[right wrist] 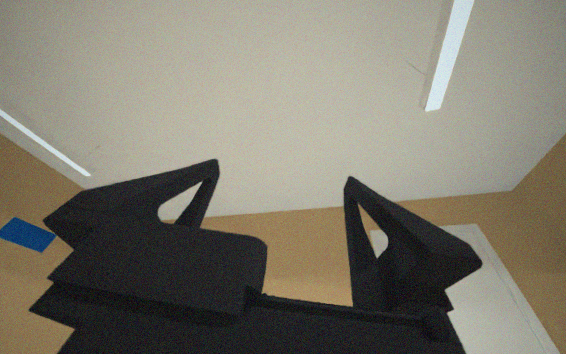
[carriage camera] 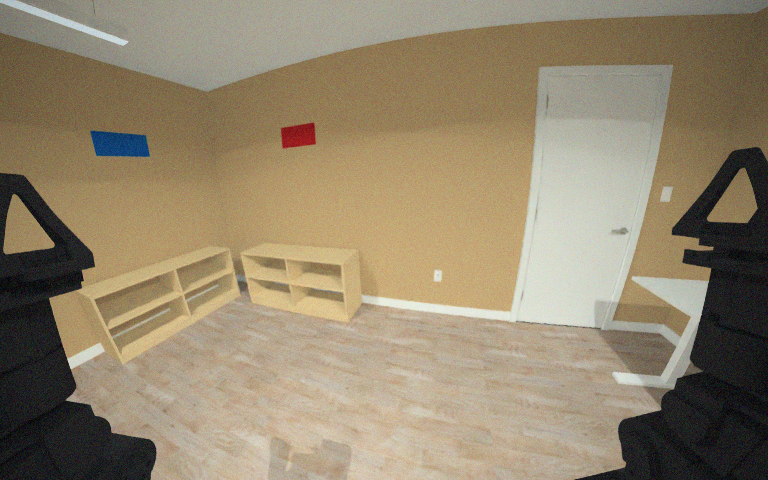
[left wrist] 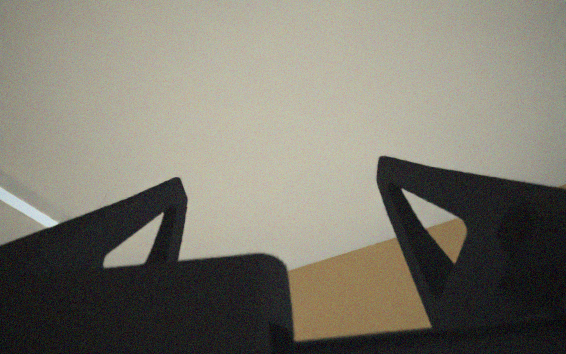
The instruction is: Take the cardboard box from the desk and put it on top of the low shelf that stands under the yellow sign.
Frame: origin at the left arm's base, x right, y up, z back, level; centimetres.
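Seen in the pictures: left gripper, fingertip midpoint: [left wrist: 280, 178]; right gripper, fingertip midpoint: [right wrist: 281, 174].
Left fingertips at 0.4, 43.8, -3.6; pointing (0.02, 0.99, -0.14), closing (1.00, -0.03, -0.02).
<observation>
A point is followed by its place in that frame, as x, y, z.
The cardboard box and the yellow sign do not show in these views. Part of a white desk [carriage camera: 676, 288] @[203.2, -17.7, -75.9] shows at the right of the carriage view, partly hidden behind the right arm. My left gripper [left wrist: 280, 178] @[0.4, 43.8, -3.6] is open and empty, pointing up toward the ceiling; one of its fingers shows at the left edge of the carriage view. My right gripper [right wrist: 281, 174] @[67.1, 44.1, -4.1] is open and empty, also tilted up; part of it shows at the right edge of the carriage view, in front of the desk.
A low wooden shelf [carriage camera: 182, 302] @[-164.6, -65.9, -162.6] stands at the left under a blue sign [carriage camera: 120, 143] @[-198.2, 86.3, -173.1] [right wrist: 26, 234] @[-198.3, 85.4, -172.6]. Another low wooden shelf [carriage camera: 352, 283] @[4.6, -56.3, -182.6] stands near the corner, below and beside a red sign [carriage camera: 298, 135] @[-45.7, 85.5, -221.7]. A white door [carriage camera: 589, 198] @[195.8, 26.5, -141.6] is in the far wall.
</observation>
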